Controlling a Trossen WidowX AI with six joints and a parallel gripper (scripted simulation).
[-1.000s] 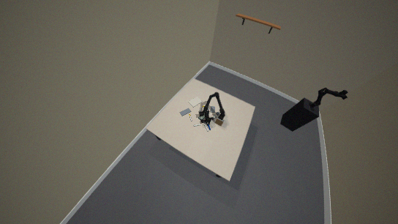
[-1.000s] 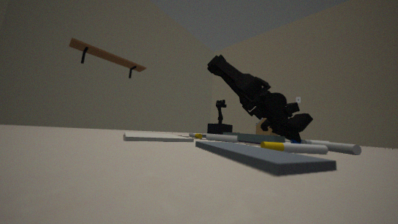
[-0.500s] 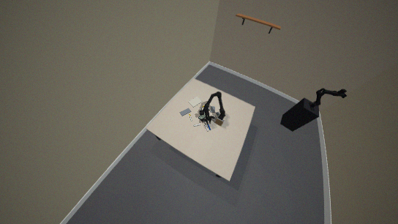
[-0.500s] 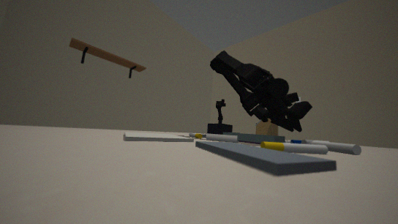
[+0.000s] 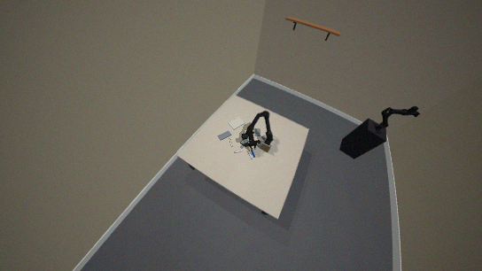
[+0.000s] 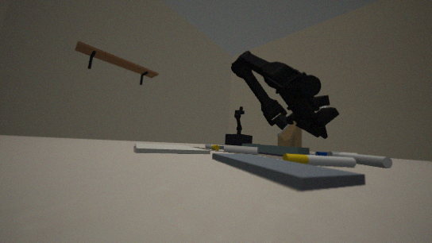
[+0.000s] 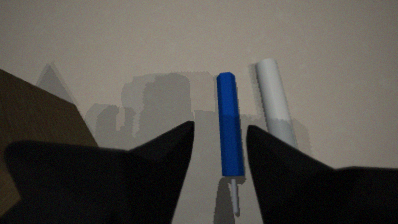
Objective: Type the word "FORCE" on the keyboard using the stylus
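The blue stylus is 1 cm ahead of my gripper tip and 6 cm below it. The rest, counted from my gripper tip: flat grey slab: 42 cm ahead, 3 cm to the left, 6 cm below.
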